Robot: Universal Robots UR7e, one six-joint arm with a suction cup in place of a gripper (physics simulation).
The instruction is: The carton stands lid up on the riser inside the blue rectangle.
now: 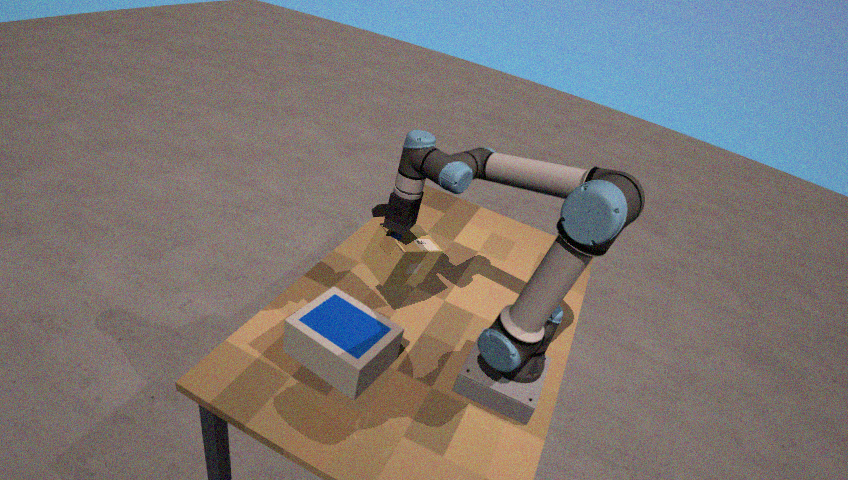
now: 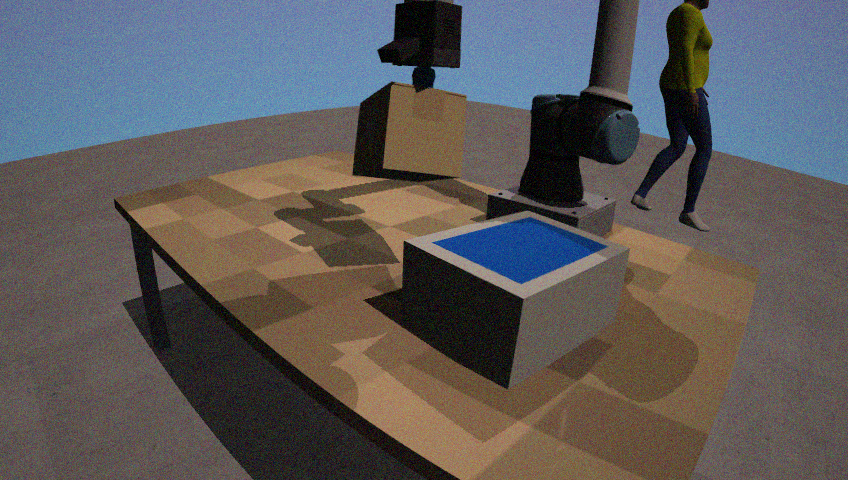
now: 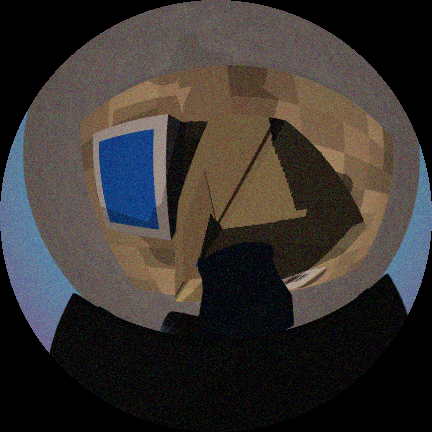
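Seen in the pictures: hand, its tool point: (image 1: pixel 396 239) (image 2: pixel 424 95) (image 3: pixel 233 256); arm's base, origin of its link: (image 2: pixel 551 193).
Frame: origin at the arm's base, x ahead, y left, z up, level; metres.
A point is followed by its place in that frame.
The brown carton (image 1: pixel 415 267) {z 0.145, x 0.368, y -0.031 m} (image 2: pixel 422 134) {z 0.169, x 0.465, y 0.019 m} (image 3: pixel 254 189) hangs in the air above the far part of the table, its lid side up, with a white label (image 1: pixel 425 243) {z 0.201, x 0.371, y -0.081 m} (image 3: pixel 303 277) {z 0.202, x 0.373, y -0.084 m} on top. My suction cup (image 1: pixel 394 234) (image 2: pixel 423 78) (image 3: pixel 241 257) sits on the carton's top near one edge and holds it. The grey riser (image 1: pixel 331 358) {z 0.025, x 0.427, y 0.302 m} (image 2: pixel 564 322) {z -0.014, x 0.495, y 0.292 m} (image 3: pixel 163 132) {z 0.049, x 0.527, y 0.091 m} stands on the table nearer the front, apart from the carton. The blue rectangle (image 1: pixel 343 325) {z 0.049, x 0.454, y 0.204 m} (image 2: pixel 519 248) {z 0.049, x 0.470, y 0.198 m} (image 3: pixel 128 177) {z 0.049, x 0.460, y 0.180 m} on its top is bare.
The wooden table (image 1: pixel 235 375) {z -0.071, x 0.636, y 0.420 m} (image 2: pixel 194 220) {z -0.071, x 0.610, y -0.553 m} carries the arm's grey base block (image 1: pixel 498 396) {z -0.014, x 0.011, y 0.134 m} (image 2: pixel 585 214) {z 0.003, x 0.098, y 0.133 m} beside the riser. A person (image 2: pixel 683 107) in a yellow top walks on the floor behind the table.
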